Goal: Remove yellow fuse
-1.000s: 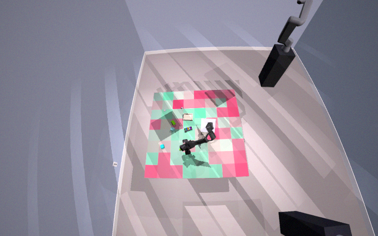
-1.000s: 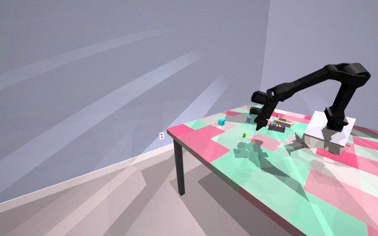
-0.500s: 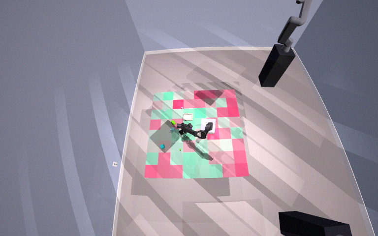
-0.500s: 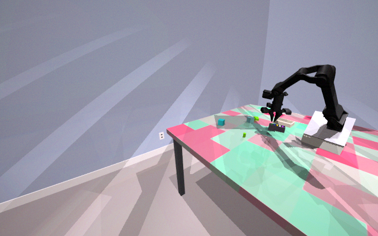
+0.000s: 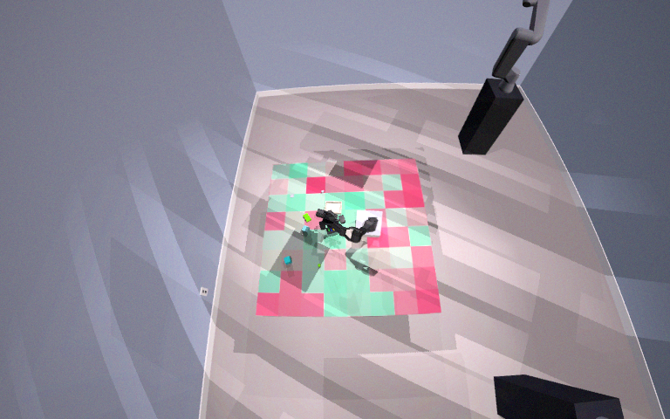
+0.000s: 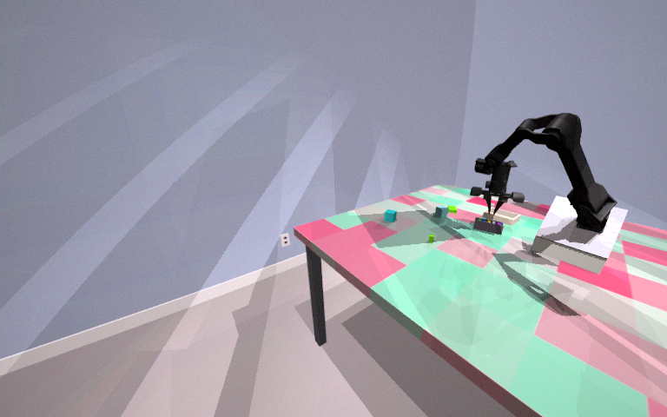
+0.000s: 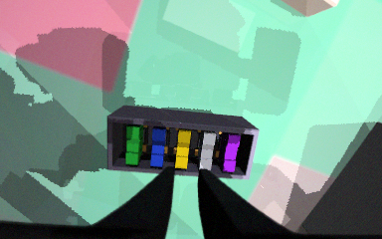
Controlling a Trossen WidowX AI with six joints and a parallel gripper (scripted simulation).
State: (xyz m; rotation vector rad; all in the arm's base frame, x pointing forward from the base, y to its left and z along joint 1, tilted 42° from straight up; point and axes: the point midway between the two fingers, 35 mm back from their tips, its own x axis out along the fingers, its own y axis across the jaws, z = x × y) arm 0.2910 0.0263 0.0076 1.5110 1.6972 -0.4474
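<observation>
The yellow fuse lies 50 mm below my gripper tip. Also, from my gripper tip: beige tray 190 mm to the right, 70 mm below, 10 mm ahead; then green block 220 mm ahead, 100 mm to the right, 70 mm below; then light blue cube 220 mm ahead, 50 mm below, 10 mm to the left.
</observation>
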